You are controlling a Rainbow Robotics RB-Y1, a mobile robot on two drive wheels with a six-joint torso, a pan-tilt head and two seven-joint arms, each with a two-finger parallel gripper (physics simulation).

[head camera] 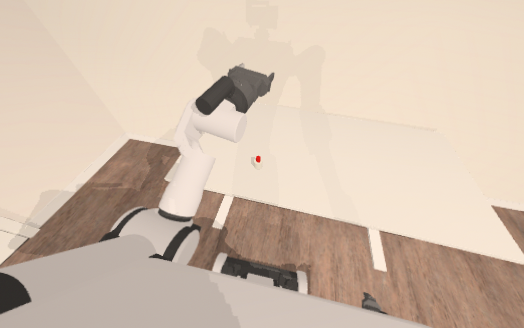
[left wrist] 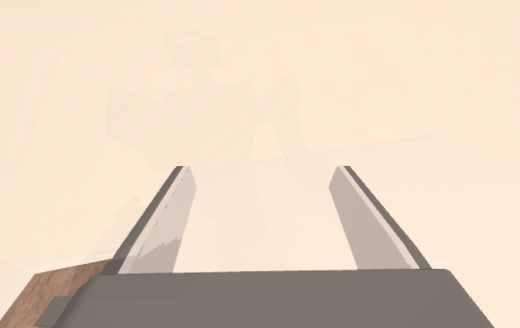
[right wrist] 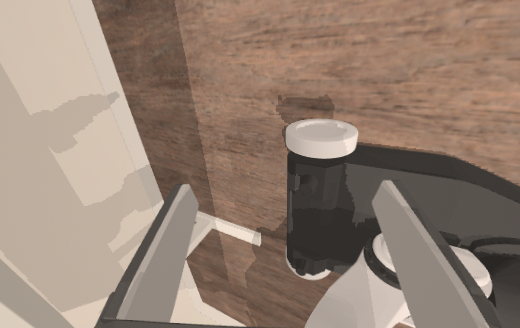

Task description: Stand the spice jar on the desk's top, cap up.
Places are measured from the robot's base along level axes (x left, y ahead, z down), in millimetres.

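Where they show: left gripper, fingertip midpoint: (head camera: 257, 71) (left wrist: 263, 176); right gripper, fingertip midpoint: (right wrist: 282, 193).
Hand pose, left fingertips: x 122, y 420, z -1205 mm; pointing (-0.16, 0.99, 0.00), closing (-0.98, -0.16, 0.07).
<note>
After its pixels a point has its place.
The spice jar (head camera: 258, 162) {z -769, x 107, y 415 mm}, small, with a red cap above a cream body, stands upright on the cream desk top (head camera: 375, 170) {z -721, x -505, y 540 mm} (left wrist: 400, 210) {z -721, x -407, y 608 mm} in the head view. It does not show in either wrist view. My left gripper (head camera: 257, 70) {z -1205, x 122, y 420 mm} (left wrist: 263, 176) {z -1205, x 122, y 420 mm} is open and empty. In the head view it appears above the jar in the picture, apart from it. My right gripper (right wrist: 282, 193) {z -582, x -419, y -59 mm} is open and empty, low beside the robot's base; part of one finger (head camera: 370, 303) {z -675, x -392, y -43 mm} shows at the bottom right of the head view.
The cream wall (head camera: 400, 65) {z -1054, x -555, y 1037 mm} (left wrist: 350, 65) {z -1119, x -353, y 1038 mm} rises behind the desk. Two white desk legs (head camera: 223, 212) (head camera: 377, 250) stand over the brown floor (head camera: 300, 227) {z -1, x -268, y 428 mm} (right wrist: 425, 65) {z -1, x -441, y -226 mm}. The robot's dark base (head camera: 260, 272) {z -191, x -3, y 28 mm} (right wrist: 320, 195) {z -212, x -139, y -33 mm} with a white wheel rim (right wrist: 322, 145) is near the right gripper.
</note>
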